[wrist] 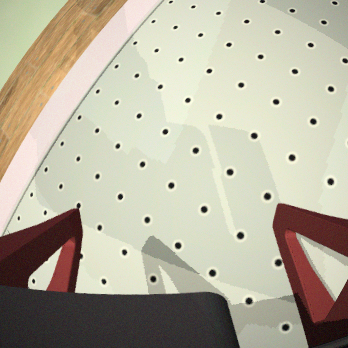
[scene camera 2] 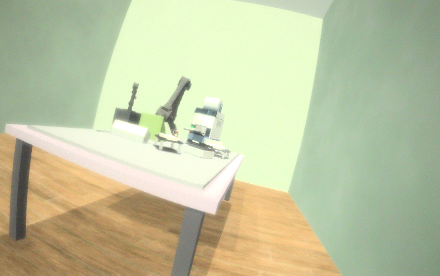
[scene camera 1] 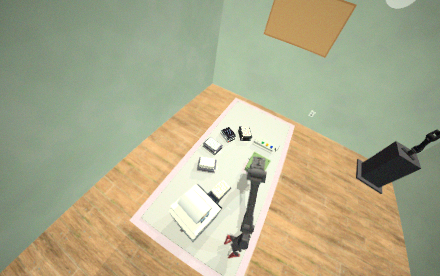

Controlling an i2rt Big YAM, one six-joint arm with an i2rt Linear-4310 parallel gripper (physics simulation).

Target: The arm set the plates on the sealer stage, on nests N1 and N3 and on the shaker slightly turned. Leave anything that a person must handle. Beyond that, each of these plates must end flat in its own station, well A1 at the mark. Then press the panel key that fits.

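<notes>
My gripper [scene camera 1: 230, 247] [wrist: 180, 218] is open and empty, its red fingertips wide apart above the perforated mat near the table's edge. The white sealer [scene camera 1: 194, 212] [scene camera 2: 216, 127] stands to one side of it, with a pale plate [scene camera 1: 221, 189] on its stage. Beyond stand a pale plate [scene camera 1: 207, 162] on a station, another pale plate [scene camera 1: 213, 144], a dark station [scene camera 1: 228, 133], and a light-topped station [scene camera 1: 245, 131]. Labels, the shaker's identity, plate tilt and A1 marks are too small to tell. The key panel [scene camera 1: 265, 145] [scene camera 2: 130, 131] shows small coloured keys in scene camera 1.
A green block [scene camera 2: 151, 123] stands by the arm's base. The arm reaches over the table beside the sealer. The table's pink border [scene camera 1: 175, 251] [wrist: 100, 60] runs around the perforated mat [wrist: 200, 120]. A dark pedestal [scene camera 1: 392, 167] with another arm stands off the table.
</notes>
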